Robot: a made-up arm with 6 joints.
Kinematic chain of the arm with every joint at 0, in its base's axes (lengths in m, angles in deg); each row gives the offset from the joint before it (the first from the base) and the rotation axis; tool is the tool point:
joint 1: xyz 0 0 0.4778 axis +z
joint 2: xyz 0.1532 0 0 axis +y
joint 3: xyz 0 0 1.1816 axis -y
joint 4: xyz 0 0 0.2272 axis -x
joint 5: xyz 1.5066 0 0 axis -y
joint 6: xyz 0.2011 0 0 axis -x
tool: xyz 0 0 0
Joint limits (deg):
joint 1: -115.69..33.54
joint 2: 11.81..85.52
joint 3: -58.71..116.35
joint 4: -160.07..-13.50
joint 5: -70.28..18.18
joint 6: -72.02..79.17
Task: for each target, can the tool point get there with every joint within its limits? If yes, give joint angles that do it. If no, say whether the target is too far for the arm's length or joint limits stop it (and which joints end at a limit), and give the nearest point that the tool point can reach.
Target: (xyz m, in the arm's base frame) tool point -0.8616 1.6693 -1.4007
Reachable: no: joint limits stop it (at a limit: joint 1, joint 2) | nearest point 0.3451 0.4528 -0.8174 | short by 1.810 m
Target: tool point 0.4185 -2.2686 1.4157
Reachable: yes | joints -80.45 21.84 8.32 -117.56 -11.76 23.10
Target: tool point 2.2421 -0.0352 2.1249
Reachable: yes | joints -1.35 22.80 33.17 -147.66 -9.45 61.32
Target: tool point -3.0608 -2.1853 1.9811
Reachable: no: too far | nearest point -1.2550 -2.4642 1.7269 | short by 1.845 m
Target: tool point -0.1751 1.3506 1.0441
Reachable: no: joint limits stop it (at a limit: joint 1, joint 2, joint 3, joint 5) | nearest point 0.8151 0.7635 0.2141 | short by 1.419 m
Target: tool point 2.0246 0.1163 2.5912
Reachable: yes | joints -0.13 42.44 79.04 -136.89 -61.63 17.09
